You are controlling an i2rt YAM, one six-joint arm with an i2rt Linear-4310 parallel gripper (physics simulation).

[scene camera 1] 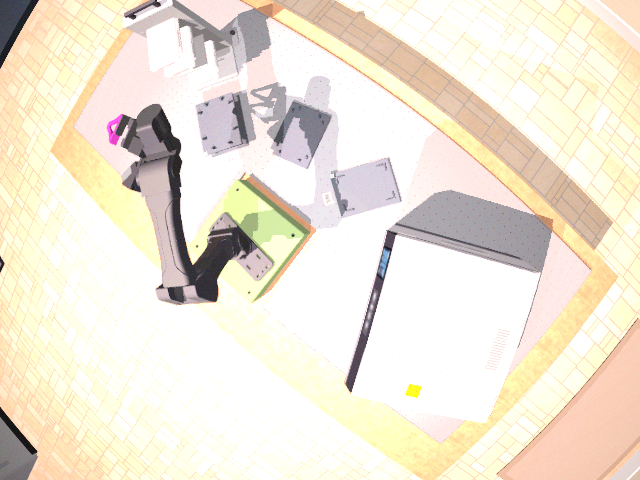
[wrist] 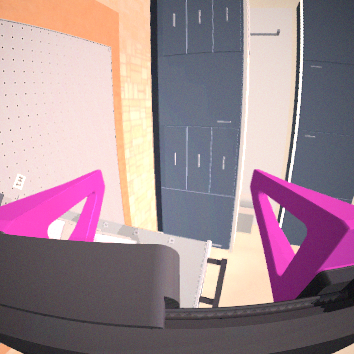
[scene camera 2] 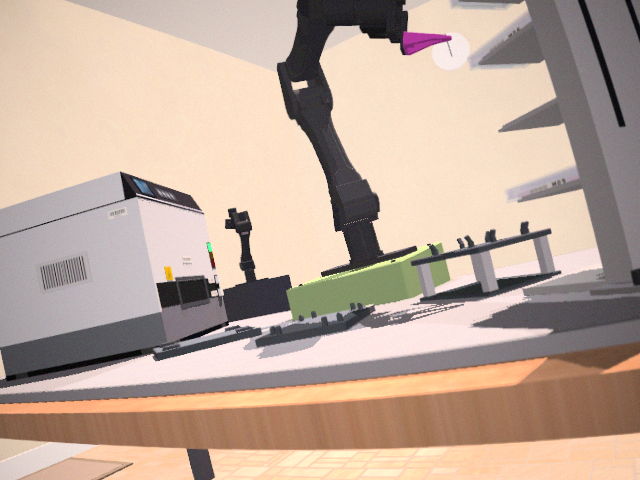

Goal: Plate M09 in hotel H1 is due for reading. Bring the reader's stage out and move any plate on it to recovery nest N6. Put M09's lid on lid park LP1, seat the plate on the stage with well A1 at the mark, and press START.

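Pixels of known places: gripper, fingertip midpoint: (scene camera 1: 122,130) (wrist: 176,177) (scene camera 2: 453,8); arm's base at its link origin: (scene camera 1: 240,246) (scene camera 2: 368,264).
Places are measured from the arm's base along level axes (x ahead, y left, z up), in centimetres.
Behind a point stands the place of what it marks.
Observation:
My gripper (scene camera 1: 114,129) {x 9.5, y 33.0, z 35.8 cm} (scene camera 2: 448,38) (wrist: 176,177) {x 9.5, y 33.0, z 35.8 cm} is open and empty, with magenta fingers wide apart. It is raised high, beside hotel H1 (scene camera 1: 206,24) {x 39.4, y 49.1, z 12.7 cm} (scene camera 2: 584,129) {x 39.6, y 49.4, z 6.6 cm}. In scene camera 2 a clear plate (scene camera 2: 547,184) {x 33.0, y 43.8, z 3.4 cm} lies on a low hotel shelf; its small label looks like M09. Another labelled plate (scene camera 2: 509,38) {x 33.8, y 44.5, z 18.6 cm} lies higher. The white reader (scene camera 1: 444,320) {x 29.2, y -46.4, z 27.3 cm} (scene camera 2: 82,258) {x 39.8, y -36.2, z 13.1 cm} shows no stage out in front. Its dark control panel (scene camera 1: 371,310) {x 19.3, y -34.1, z 25.0 cm} (scene camera 2: 165,194) {x 19.3, y -33.9, z 24.5 cm} runs along the front top edge; START cannot be made out. A raised nest (scene camera 1: 219,124) {x 19.3, y 29.2, z -1.0 cm} (scene camera 2: 516,241) {x 23.6, y 36.6, z -1.6 cm}, a low nest (scene camera 1: 297,142) {x 30.0, y 9.5, z -6.0 cm} and a flat fixture (scene camera 1: 367,187) {x 34.3, y -12.8, z -5.8 cm} bear no plate; their labels are unreadable.
The arm stands on a green block (scene camera 1: 273,222) {x 11.0, y -2.0, z -0.9 cm} (scene camera 2: 356,291) {x 13.0, y 4.7, z -4.2 cm} between the nests and the table edge. In the wrist view the hotel's grey top (wrist: 187,250) {x 28.7, y 54.0, z 30.9 cm} lies below the fingers, and a small H1 label (wrist: 19,181) {x 18.3, y 46.9, z -7.0 cm} lies on the perforated mat (wrist: 60,115) {x 3.5, y 60.5, z -6.9 cm}.

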